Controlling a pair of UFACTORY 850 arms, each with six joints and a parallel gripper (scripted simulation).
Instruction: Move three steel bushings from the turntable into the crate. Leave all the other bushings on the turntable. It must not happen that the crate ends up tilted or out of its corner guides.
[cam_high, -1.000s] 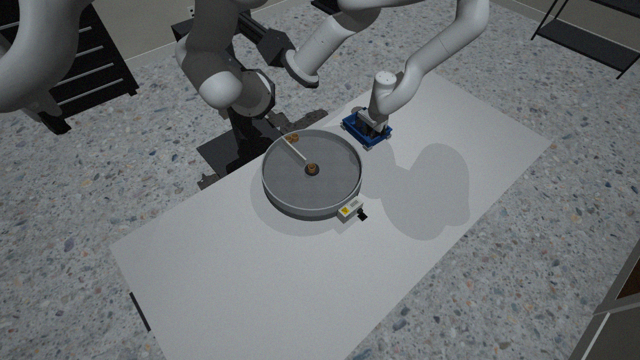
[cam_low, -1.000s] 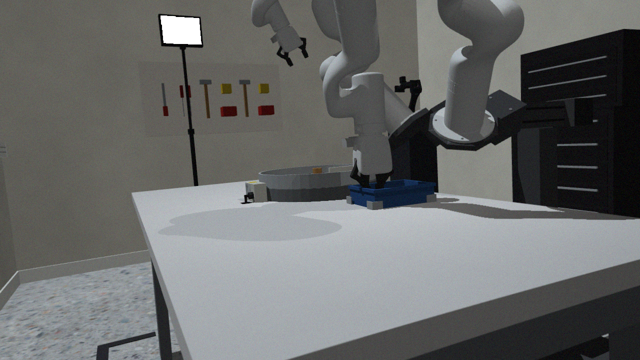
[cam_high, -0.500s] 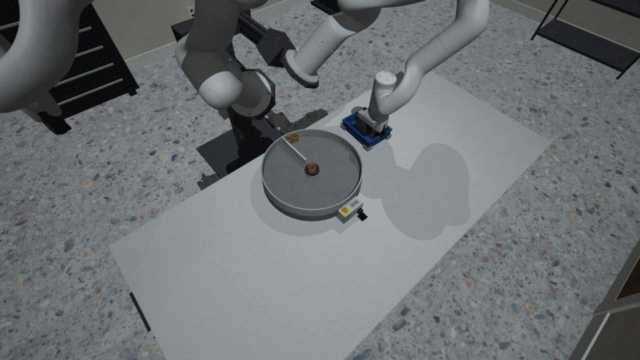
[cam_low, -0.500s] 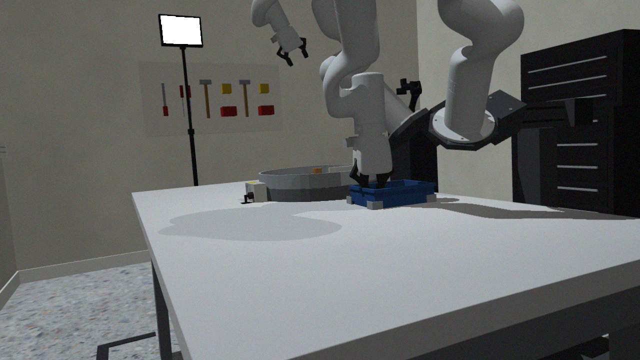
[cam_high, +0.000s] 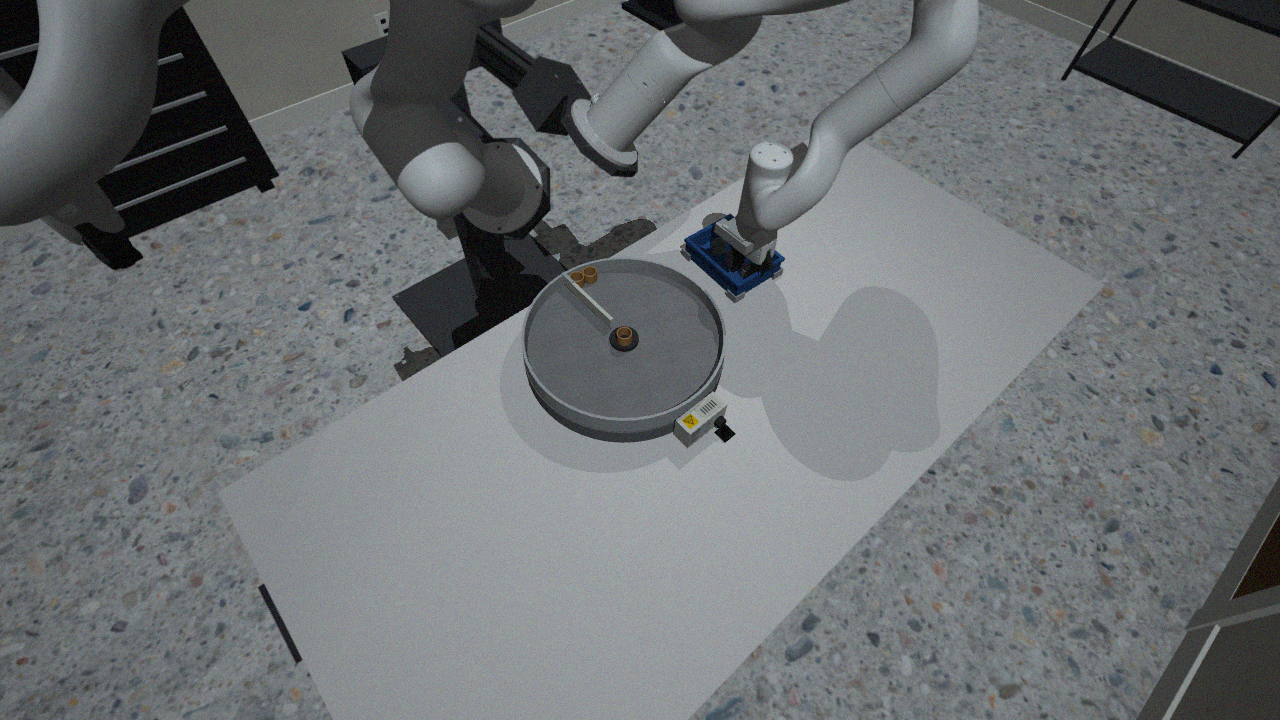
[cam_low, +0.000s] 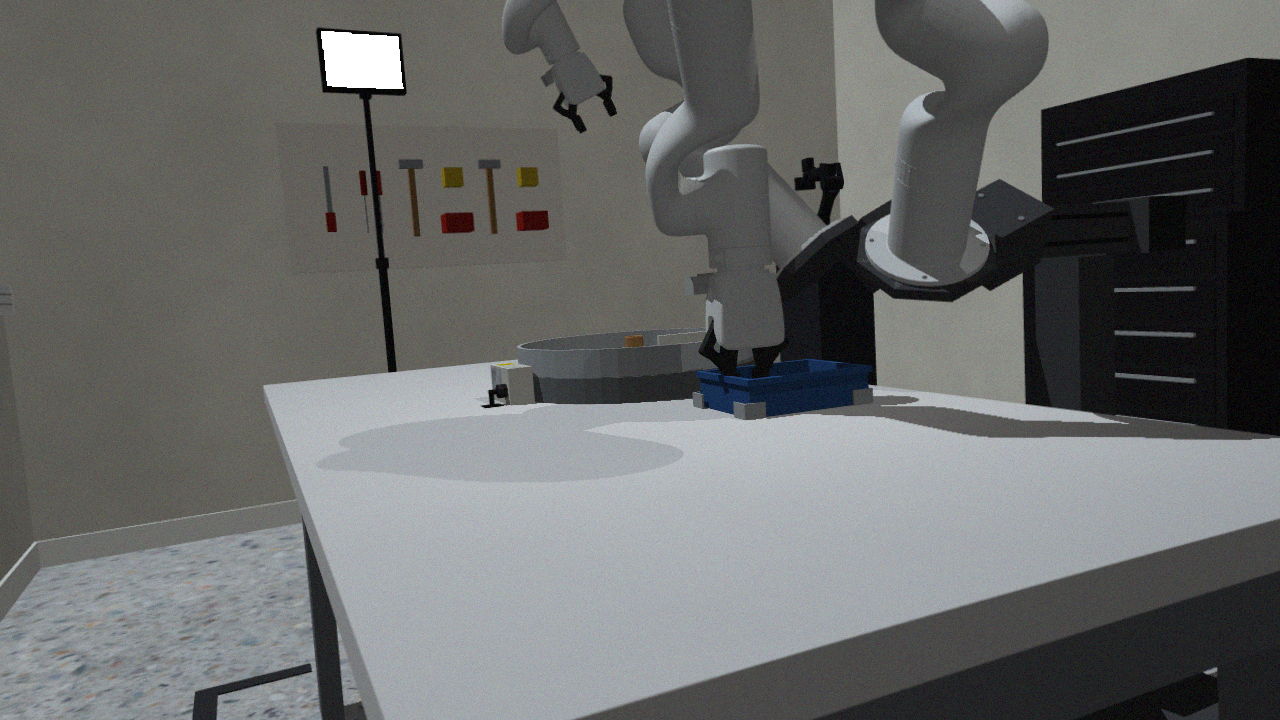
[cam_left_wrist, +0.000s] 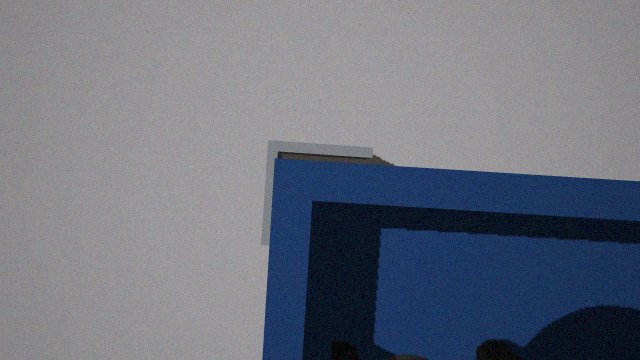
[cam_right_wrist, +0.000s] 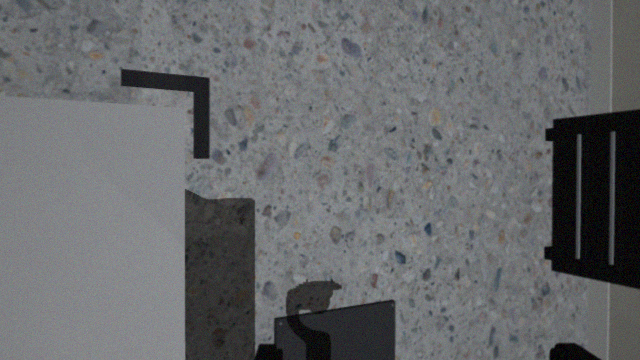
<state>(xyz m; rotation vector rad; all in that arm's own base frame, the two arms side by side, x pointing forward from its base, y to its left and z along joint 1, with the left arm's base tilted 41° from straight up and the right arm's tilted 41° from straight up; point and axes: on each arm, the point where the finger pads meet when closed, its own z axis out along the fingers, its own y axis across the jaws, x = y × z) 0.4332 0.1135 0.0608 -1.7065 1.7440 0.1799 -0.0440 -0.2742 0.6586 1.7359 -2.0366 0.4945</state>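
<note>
Right now the blue crate is 5 cm behind my left hand, 1 cm to the left of it and 1 cm below it.
</note>
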